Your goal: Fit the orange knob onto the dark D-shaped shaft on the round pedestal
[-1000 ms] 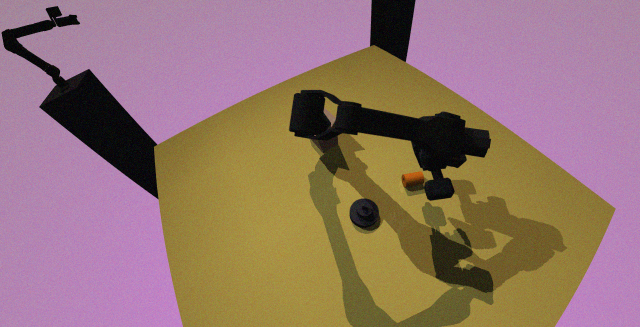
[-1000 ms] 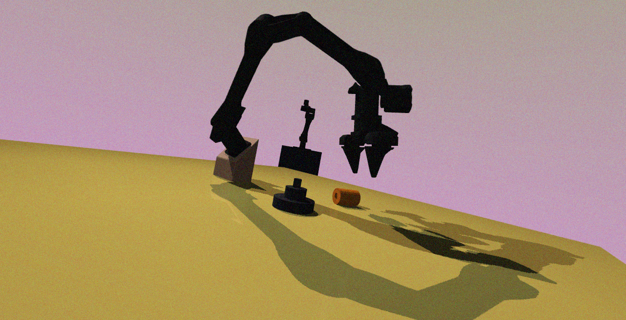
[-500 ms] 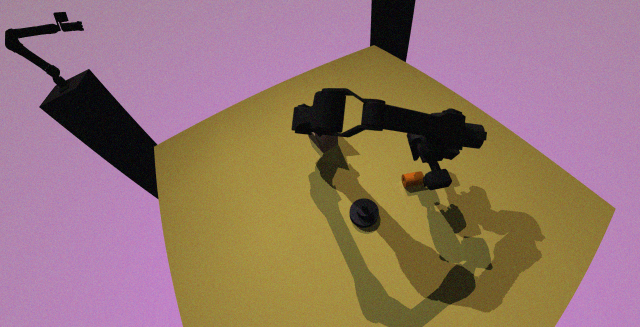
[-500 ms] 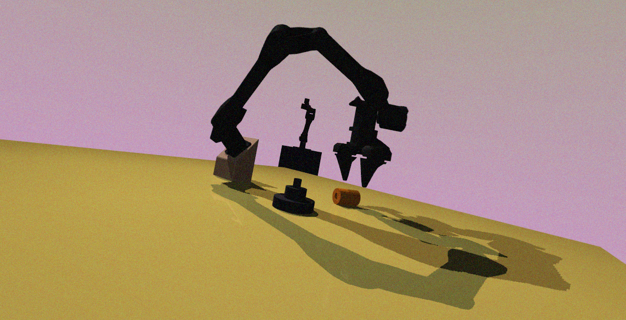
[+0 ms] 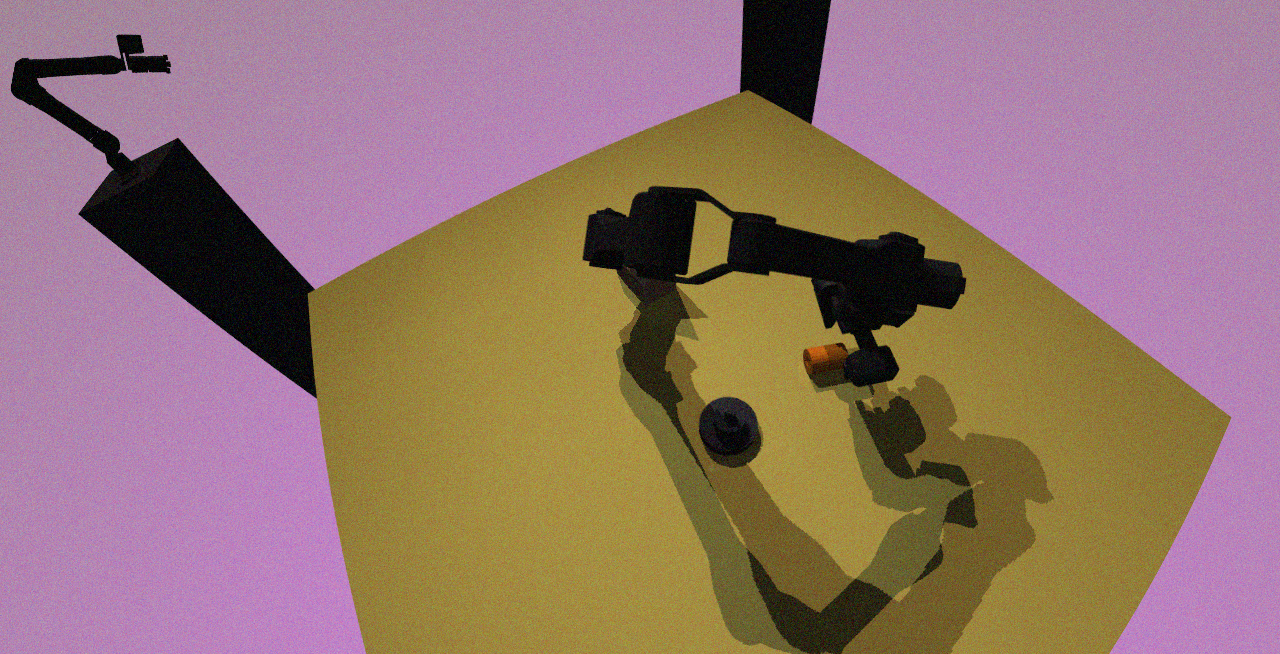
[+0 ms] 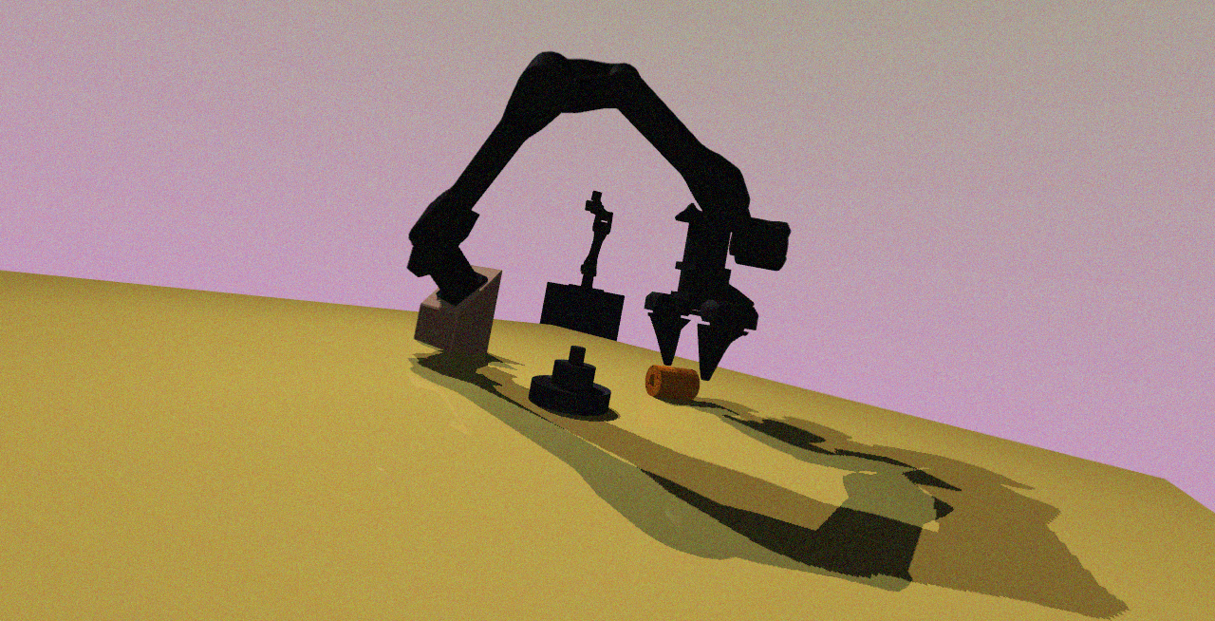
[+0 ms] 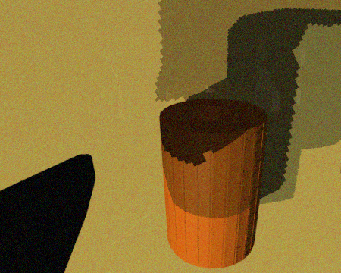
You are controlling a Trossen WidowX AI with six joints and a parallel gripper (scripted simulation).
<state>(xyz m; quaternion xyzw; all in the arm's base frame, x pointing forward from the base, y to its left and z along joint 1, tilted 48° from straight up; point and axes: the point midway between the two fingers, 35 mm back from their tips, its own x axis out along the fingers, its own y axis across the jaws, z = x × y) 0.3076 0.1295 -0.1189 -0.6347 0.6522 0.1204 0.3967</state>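
The orange knob lies 20 mm to the right of my gripper tip, 20 mm below it and 10 mm behind it. Also, from my gripper tip: dark pedestal (200 mm to the right, 10 mm below).
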